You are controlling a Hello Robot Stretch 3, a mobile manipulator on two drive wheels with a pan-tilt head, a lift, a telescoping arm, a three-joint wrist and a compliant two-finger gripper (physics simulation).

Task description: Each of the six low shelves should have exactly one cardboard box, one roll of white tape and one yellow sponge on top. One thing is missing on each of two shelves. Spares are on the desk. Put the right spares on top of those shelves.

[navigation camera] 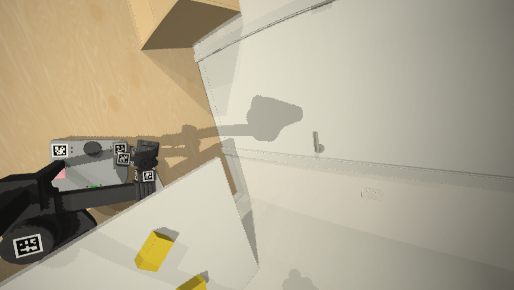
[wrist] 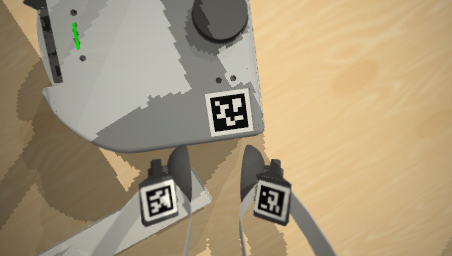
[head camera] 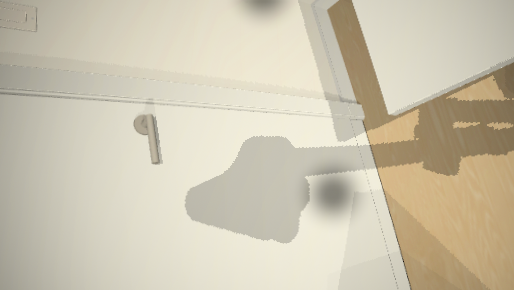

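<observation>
A yellow sponge (navigation camera: 155, 250) lies on the white desk (navigation camera: 212, 200) (head camera: 440, 45) in the navigation view. Part of a second yellow sponge (navigation camera: 194, 283) shows at the bottom edge of that view. My gripper (wrist: 216, 163) is open, its two fingertips apart with nothing between them. It hangs over the floor, close beside my own base (wrist: 125, 65) (navigation camera: 100, 170). In the navigation view my folded wrist is beside the desk's edge, and the fingers are hard to make out. The low shelves, cardboard boxes and white tape cannot be made out in these views.
A white door (head camera: 100, 200) (navigation camera: 400, 90) with a lever handle (head camera: 153, 140) (navigation camera: 316, 142) stands beyond the desk's end. A wooden piece of furniture (navigation camera: 175, 27) stands at the top of the navigation view. A white bar (wrist: 125, 230) lies low beneath the gripper.
</observation>
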